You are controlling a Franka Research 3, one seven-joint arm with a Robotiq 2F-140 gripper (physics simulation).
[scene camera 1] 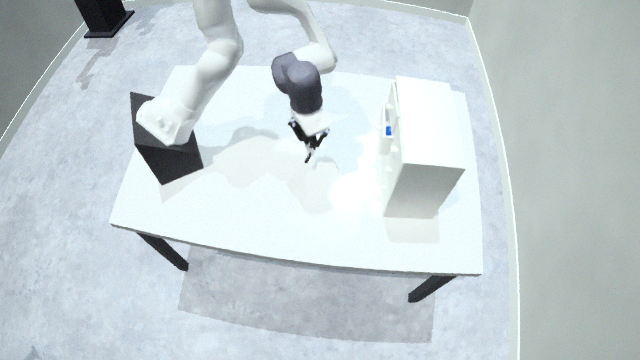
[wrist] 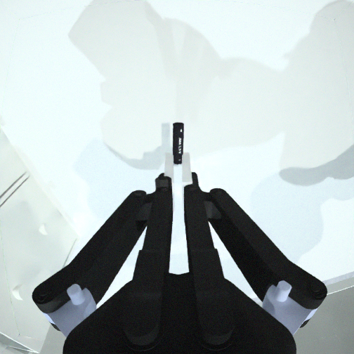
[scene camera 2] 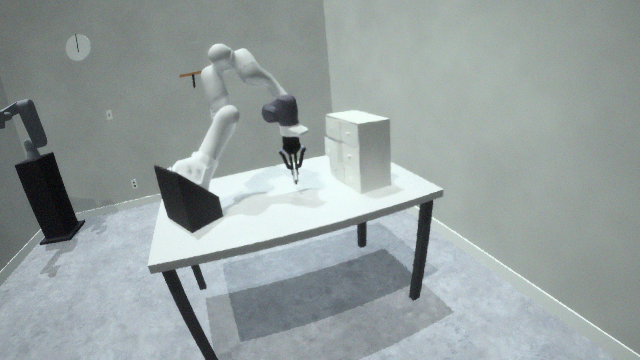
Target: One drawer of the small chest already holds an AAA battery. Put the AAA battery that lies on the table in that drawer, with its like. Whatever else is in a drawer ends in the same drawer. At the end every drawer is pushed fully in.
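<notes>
The black AAA battery (scene camera 1: 307, 158) (scene camera 2: 296, 181) (wrist: 178, 141) is held by one end between the fingertips of my gripper (scene camera 1: 311, 149) (scene camera 2: 295, 172) (wrist: 177, 164), and its other end sticks out past them. In the wrist view its shadow lies apart from it on the table, so it is off the surface. The small white chest (scene camera 1: 431, 125) (scene camera 2: 375, 155) (wrist: 30, 250) stands to the right in both scene views, apart from the gripper. One upper drawer (scene camera 1: 384, 146) (scene camera 2: 333, 149) is pulled out. A blue item (scene camera 1: 388, 131) shows in it; its kind is too small to tell.
The white table (scene camera 1: 250, 220) (scene camera 2: 240, 225) carries the arm's black base block (scene camera 1: 170, 162) (scene camera 2: 187, 202) at its left. The other drawer fronts look closed in scene camera 2. Small knobs stick out from the chest's front.
</notes>
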